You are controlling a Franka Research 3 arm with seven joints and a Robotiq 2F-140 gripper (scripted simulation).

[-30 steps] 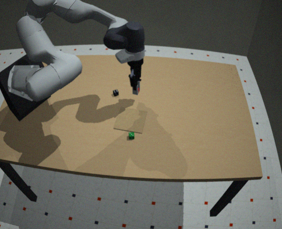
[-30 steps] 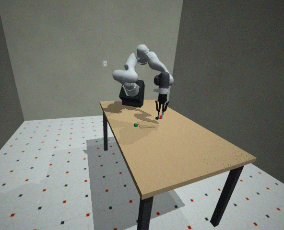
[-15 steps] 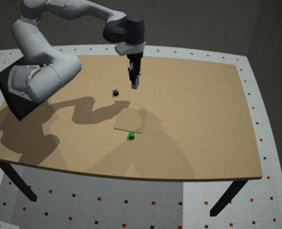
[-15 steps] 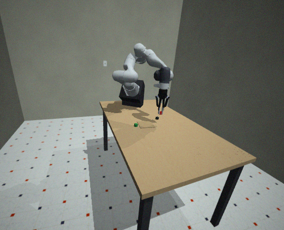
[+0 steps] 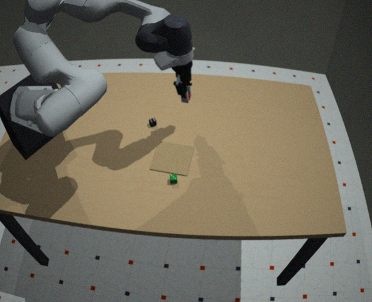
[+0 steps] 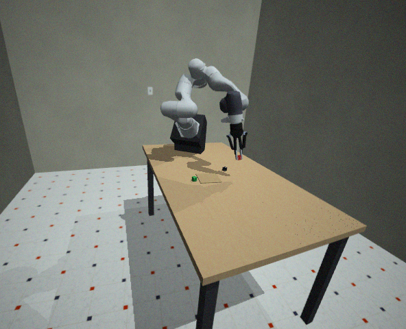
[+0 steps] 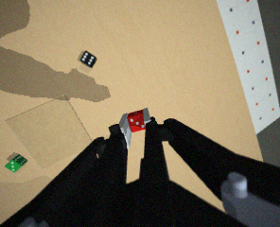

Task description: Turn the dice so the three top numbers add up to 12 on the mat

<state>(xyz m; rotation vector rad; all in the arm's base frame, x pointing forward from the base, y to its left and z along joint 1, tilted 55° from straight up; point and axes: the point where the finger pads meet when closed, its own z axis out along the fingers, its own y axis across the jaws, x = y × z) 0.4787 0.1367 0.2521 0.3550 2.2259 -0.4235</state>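
My hand is 17 cm above the tan mat, 15 cm to the left of it and 11 cm past it. Round my hand: black die: 15 cm below, 13 cm behind, 4 cm to the left; then green die: 25 cm to the right, 15 cm below, 14 cm behind; then red die: 2 cm below.
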